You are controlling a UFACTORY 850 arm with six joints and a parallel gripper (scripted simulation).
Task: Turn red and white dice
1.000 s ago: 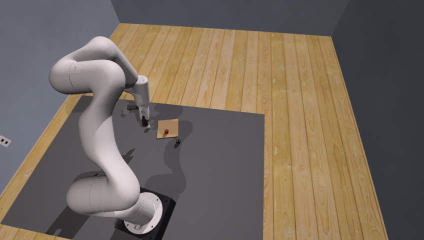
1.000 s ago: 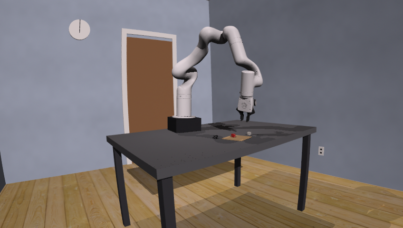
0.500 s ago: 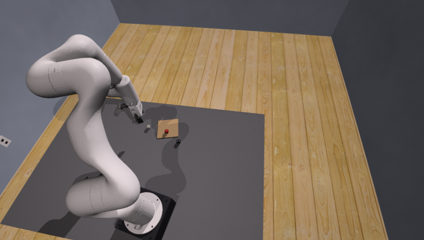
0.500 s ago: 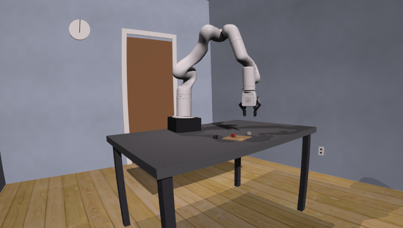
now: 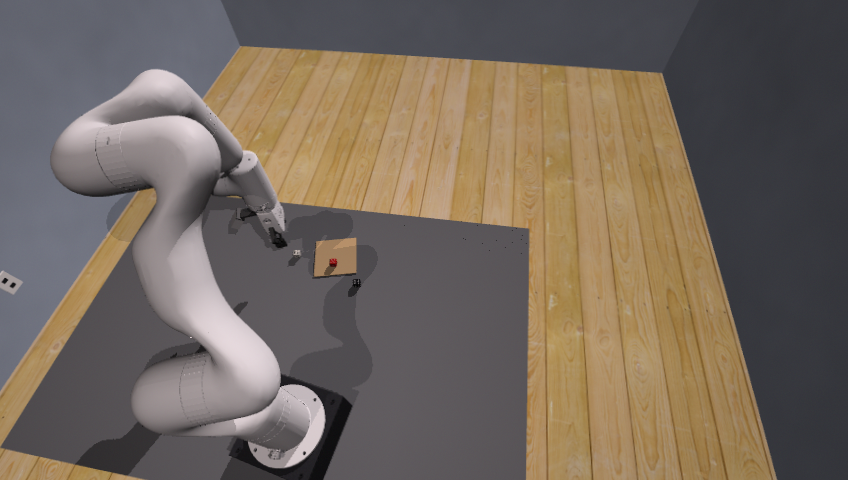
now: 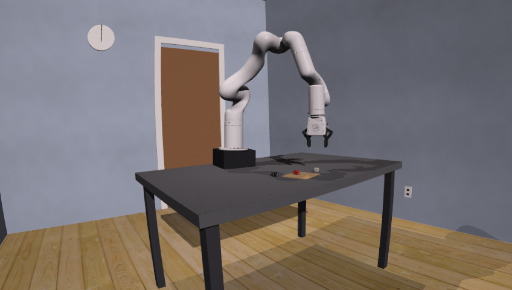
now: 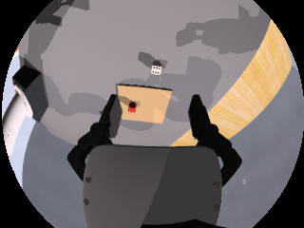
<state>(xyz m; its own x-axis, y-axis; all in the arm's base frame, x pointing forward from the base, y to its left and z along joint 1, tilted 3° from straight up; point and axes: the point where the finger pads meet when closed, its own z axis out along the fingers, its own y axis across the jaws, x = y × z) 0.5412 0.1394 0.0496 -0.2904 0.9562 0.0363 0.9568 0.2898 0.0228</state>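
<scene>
Right now the white die is 10 mm to the right of my hand and 130 mm below it. Also, from my hand: red die (30 mm behind, 140 mm to the right, 130 mm below); then tan mat (150 mm to the right, 140 mm below); then black die (100 mm behind, 230 mm to the right, 130 mm below).
</scene>
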